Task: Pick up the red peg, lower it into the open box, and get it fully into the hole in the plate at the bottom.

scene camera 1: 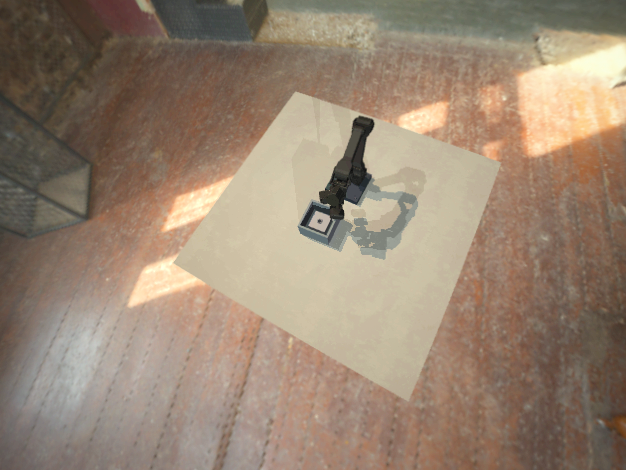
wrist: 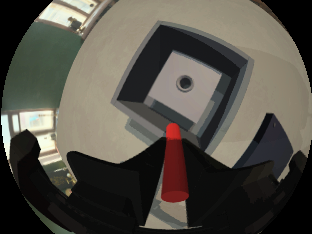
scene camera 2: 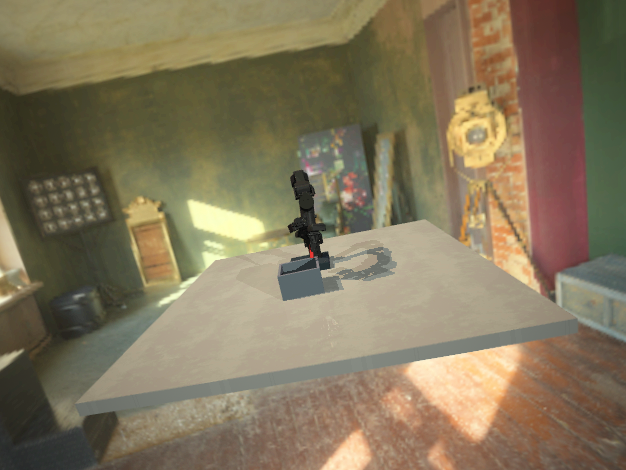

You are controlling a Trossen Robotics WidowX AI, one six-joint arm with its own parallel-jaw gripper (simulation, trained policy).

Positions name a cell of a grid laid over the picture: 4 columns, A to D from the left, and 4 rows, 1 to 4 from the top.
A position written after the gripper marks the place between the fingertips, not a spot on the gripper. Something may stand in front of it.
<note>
In view: the gripper (scene camera 2: B3), a grey box (scene camera 2: B3) and a red peg (wrist: C4).
The grey box shows as well in scene camera 1 (scene camera 1: C2) and in the wrist view (wrist: B2). The gripper is seen too in the wrist view (wrist: C3). Scene camera 1 does not show the red peg, which is hidden by the gripper.
</note>
